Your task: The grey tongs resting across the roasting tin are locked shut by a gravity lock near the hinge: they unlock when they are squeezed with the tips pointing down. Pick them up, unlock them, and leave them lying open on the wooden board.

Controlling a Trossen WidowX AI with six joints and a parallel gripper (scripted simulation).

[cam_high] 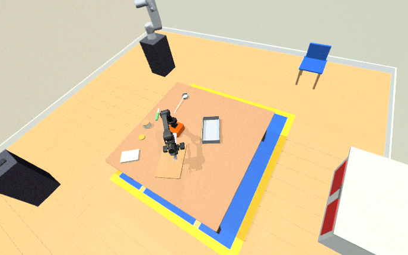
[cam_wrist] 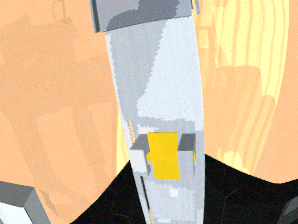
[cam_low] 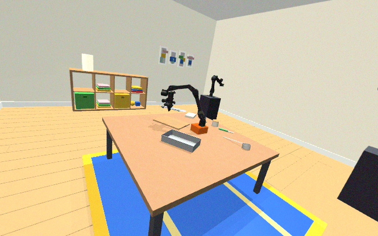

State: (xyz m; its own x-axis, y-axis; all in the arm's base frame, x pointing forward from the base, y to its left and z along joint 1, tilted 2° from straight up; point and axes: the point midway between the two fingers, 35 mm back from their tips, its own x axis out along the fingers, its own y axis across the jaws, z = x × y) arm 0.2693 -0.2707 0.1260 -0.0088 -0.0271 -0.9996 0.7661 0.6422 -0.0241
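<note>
Now: gripper tip 20 mm short of the yellow lock piece, 20 mm to the left of it and 40 mm below it. The rest, counted from my gripper tip: roasting tin (80 mm ahead, 430 mm to the left, 130 mm below); white block (480 mm behind, 220 mm to the right, 140 mm below); wooden board (70 mm behind, 40 mm to the right, 150 mm below).
</note>
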